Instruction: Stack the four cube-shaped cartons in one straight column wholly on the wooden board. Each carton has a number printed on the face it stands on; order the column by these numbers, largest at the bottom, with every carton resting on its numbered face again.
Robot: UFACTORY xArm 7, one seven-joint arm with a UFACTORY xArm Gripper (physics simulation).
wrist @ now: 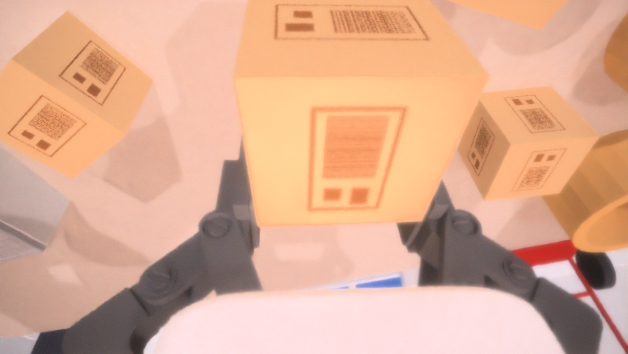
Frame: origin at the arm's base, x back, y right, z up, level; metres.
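Where they show: gripper, fingertip midpoint: [328, 155].
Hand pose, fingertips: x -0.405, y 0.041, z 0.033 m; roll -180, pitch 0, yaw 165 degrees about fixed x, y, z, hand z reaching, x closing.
After its pixels a point has its place.
My gripper [328, 155] {x -0.405, y 0.041, z 0.033 m} is shut on a tan carton [280, 150] {x -0.394, y -0.002, z 0.073 m}, which is held between the fingers and shows barcode labels on two faces; its other faces are hidden. A second carton [112, 107] {x -0.288, y 0.029, z -0.023 m} sits at the left, turned at an angle, with two labelled faces showing. A third, smaller-looking carton [500, 145] {x -0.518, y 0.108, z -0.019 m} sits to the right of the held one, with three labelled faces showing. No printed number shows on these cartons. The fourth carton and the wooden board cannot be made out for certain.
A yellow-orange corner [520, 9] {x -0.500, y 0.012, z -0.008 m} of something unclear shows at the top right. A hollow orange cylinder [582, 205] {x -0.612, y 0.204, z -0.021 m} lies beside the right carton, and another rounded orange thing [619, 57] {x -0.606, y 0.080, z -0.054 m} is above it. A grey block [32, 200] {x -0.151, y 0.110, z -0.045 m} is at the left edge. A red bar [545, 253] is at the lower right.
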